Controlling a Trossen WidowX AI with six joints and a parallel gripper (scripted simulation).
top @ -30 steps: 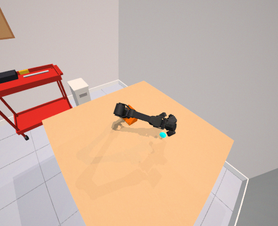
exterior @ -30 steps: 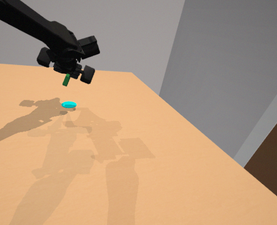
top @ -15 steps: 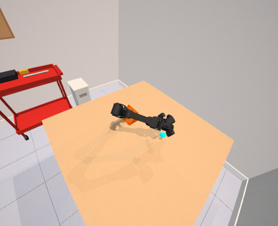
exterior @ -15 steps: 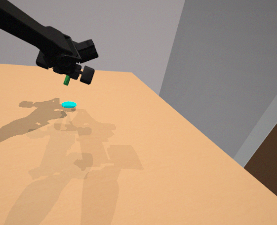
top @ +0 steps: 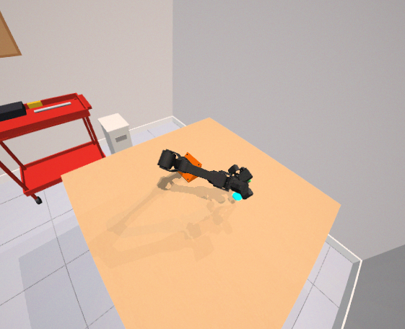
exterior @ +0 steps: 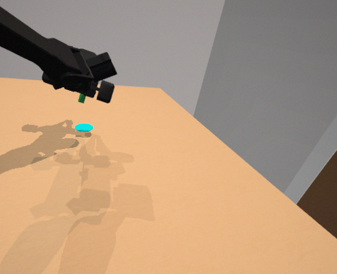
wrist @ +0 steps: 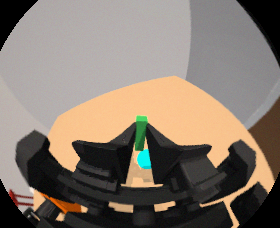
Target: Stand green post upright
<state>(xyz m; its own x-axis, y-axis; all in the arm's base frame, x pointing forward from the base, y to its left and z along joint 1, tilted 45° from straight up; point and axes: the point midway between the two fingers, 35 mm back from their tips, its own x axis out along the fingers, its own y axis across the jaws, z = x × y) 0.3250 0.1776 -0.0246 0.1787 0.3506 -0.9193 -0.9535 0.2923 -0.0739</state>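
The cyan circle lies 140 mm below my gripper tip, 30 mm to the right of it and 10 mm behind it. From my gripper tip the other things lie so: green post: 20 mm below, 10 mm to the right, 10 mm behind.
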